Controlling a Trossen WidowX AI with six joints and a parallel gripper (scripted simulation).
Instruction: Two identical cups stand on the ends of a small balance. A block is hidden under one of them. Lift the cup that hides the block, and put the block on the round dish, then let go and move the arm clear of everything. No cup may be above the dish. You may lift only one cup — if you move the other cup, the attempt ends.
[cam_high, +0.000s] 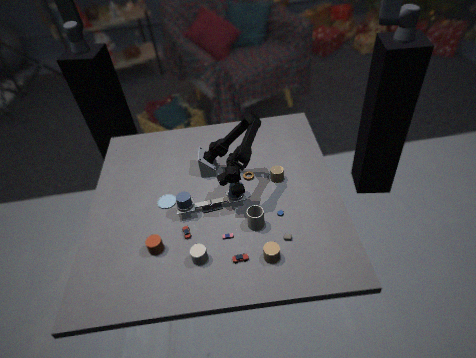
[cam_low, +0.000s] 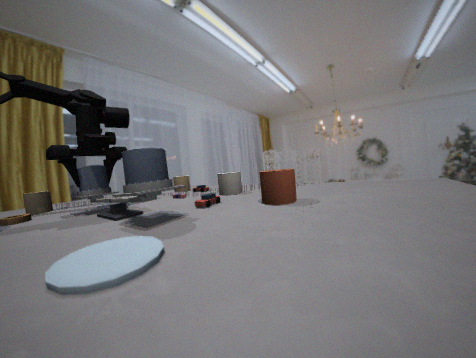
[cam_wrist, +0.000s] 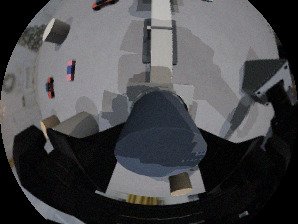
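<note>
Right now the block is 1 cm below my gripper tip. The rest, counted from my gripper tip: pale blue round dish (1 cm behind, 38 cm to the right, 7 cm below); small balance (4 cm ahead, 13 cm to the right, 3 cm below); blue cup (8 cm ahead, 27 cm to the right, 2 cm above).
</note>
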